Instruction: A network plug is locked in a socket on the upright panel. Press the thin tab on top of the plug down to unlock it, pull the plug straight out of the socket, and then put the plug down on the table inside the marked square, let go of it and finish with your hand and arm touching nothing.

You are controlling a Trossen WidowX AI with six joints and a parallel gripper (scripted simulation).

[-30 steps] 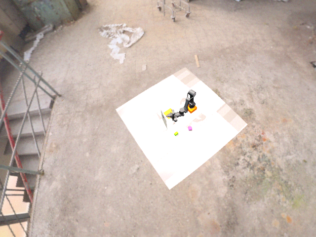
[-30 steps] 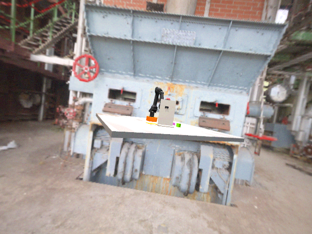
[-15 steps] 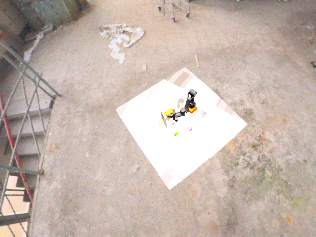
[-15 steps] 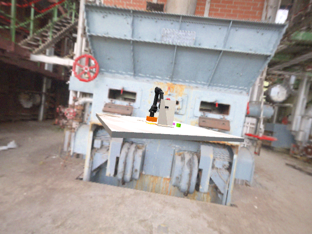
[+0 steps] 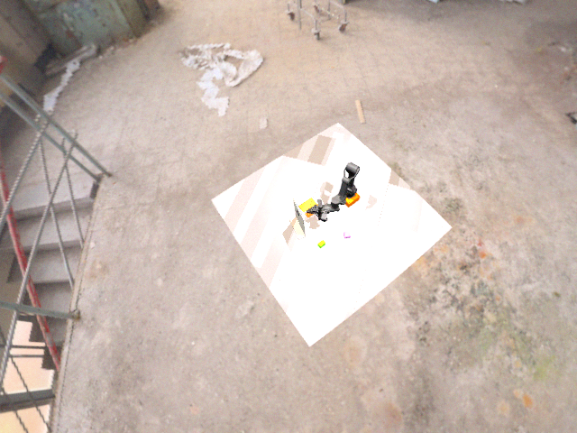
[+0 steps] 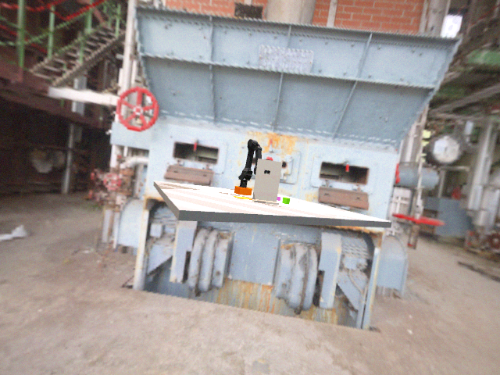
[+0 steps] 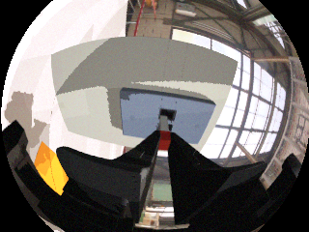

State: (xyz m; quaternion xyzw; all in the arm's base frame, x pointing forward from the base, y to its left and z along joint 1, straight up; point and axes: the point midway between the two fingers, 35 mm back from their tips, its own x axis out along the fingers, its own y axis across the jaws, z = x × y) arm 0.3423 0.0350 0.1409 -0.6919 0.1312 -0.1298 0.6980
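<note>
Now: gripper tip 200 mm above the orange marked square, 110 mm to the left of it and 80 mm past it. Also, from my gripper tip: network plug: 10 mm ahead; then upright grey panel: 70 mm below, 60 mm ahead, 20 mm to the right.
</note>
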